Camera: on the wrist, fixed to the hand. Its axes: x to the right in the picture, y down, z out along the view.
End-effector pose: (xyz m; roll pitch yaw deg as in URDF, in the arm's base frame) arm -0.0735 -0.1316 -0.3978 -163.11 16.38 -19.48
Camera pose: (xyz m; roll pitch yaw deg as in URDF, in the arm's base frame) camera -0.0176 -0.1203 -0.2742 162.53 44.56 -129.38
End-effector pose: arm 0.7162 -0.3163 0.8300 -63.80 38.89 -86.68
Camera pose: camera 0.5818 -0.3382 0.8282 52.48 23.54 26.91
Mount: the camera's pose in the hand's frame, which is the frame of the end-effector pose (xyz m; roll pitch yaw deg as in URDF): 0.0121 -0.0665 -0.1182 6.82 -30.99 92.33
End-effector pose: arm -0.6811 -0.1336 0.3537 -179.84 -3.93 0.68
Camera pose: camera -0.6779 -0.0674 0.4726 -168.59 31.23 -89.27
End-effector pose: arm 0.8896 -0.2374 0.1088 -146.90 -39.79 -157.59
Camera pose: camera 0.9577 -0.1998 0.2205 -110.57 45.49 163.91
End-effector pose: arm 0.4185 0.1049 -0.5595 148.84 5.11 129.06
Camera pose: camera 0.3155 0.0445 -0.4941 -177.08 -0.33 37.08
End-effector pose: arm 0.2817 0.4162 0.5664 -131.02 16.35 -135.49
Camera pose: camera 0.2159 0.4153 0.6856 125.97 69.16 73.73
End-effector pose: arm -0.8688 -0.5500 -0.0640 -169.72 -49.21 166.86
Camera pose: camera -0.7921 -0.6134 0.0289 -115.48 27.21 109.26
